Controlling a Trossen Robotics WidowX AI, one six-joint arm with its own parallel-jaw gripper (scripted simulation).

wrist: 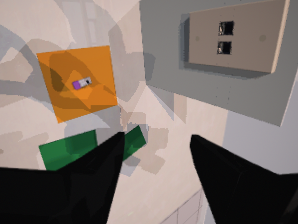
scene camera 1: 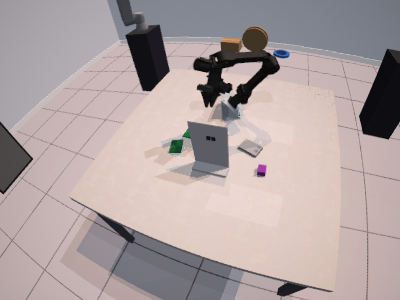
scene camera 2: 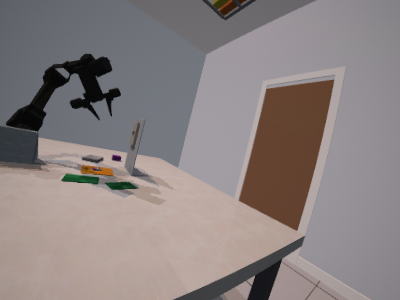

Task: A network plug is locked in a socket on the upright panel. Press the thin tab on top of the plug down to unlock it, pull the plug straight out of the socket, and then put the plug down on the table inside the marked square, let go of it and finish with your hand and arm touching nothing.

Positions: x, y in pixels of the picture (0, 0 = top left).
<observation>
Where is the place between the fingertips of my gripper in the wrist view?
158, 139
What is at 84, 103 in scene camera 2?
My gripper.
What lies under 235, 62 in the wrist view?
An upright panel.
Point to an upright panel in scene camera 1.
210, 145
</observation>
